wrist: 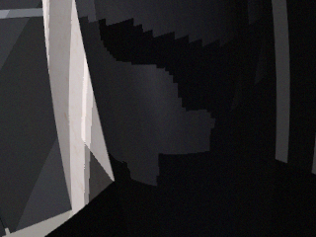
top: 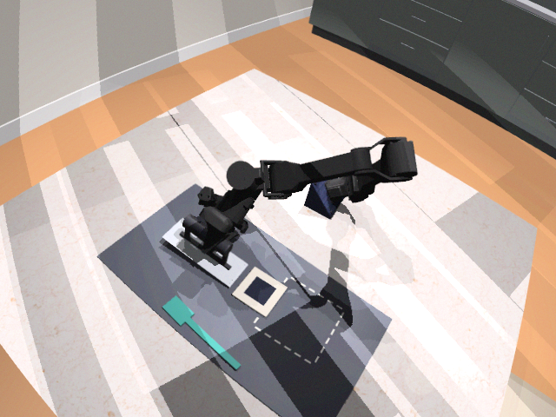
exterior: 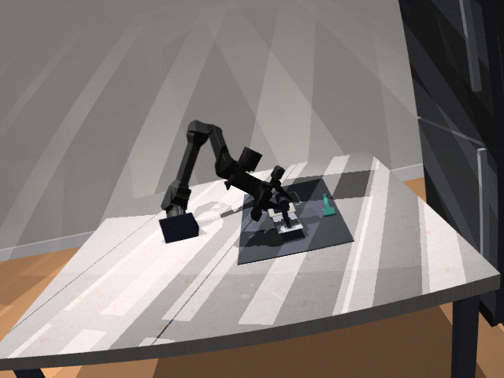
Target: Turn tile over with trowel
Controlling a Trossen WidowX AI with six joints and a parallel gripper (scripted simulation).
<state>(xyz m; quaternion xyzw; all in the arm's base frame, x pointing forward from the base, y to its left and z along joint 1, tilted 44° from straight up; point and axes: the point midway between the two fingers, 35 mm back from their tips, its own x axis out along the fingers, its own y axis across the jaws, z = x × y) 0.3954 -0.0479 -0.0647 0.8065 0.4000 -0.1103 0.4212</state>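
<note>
The mat is 10 cm to the left of my gripper tip, 9 cm below it and 2 cm behind it. The rest, counted from my gripper tip: tile (13 cm to the left, 6 cm below, 4 cm behind); teal trowel (12 cm ahead, 9 cm to the left, 6 cm below).
</note>
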